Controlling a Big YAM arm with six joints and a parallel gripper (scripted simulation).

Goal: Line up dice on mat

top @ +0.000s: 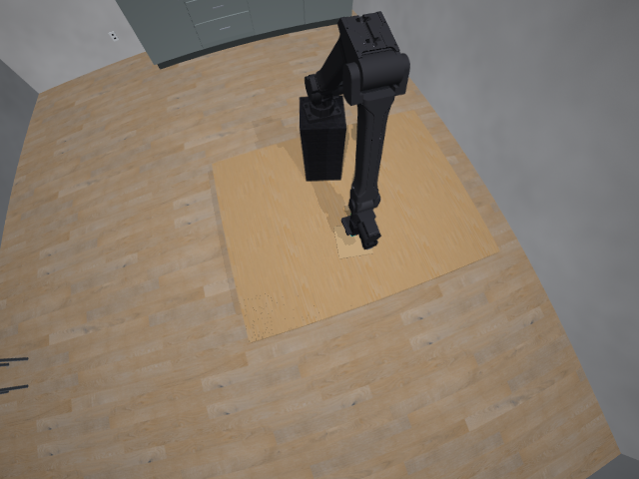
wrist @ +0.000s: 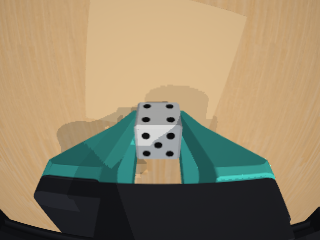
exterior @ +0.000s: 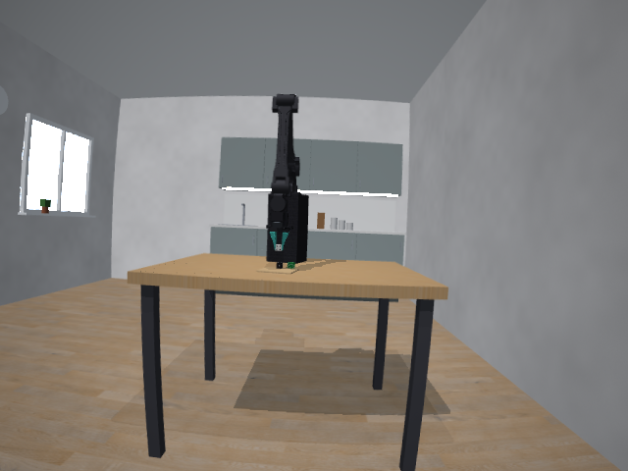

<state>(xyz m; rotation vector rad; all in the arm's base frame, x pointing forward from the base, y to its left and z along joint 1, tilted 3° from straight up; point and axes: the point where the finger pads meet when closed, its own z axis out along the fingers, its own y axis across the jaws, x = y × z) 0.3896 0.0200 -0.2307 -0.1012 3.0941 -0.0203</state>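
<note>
Now: the mat 9 cm below my hand. From my hand the other things lie so: green die 11 cm behind, 8 cm below, 4 cm to the left; then white die right at my hand; then black die 7 cm below, 5 cm behind.
</note>
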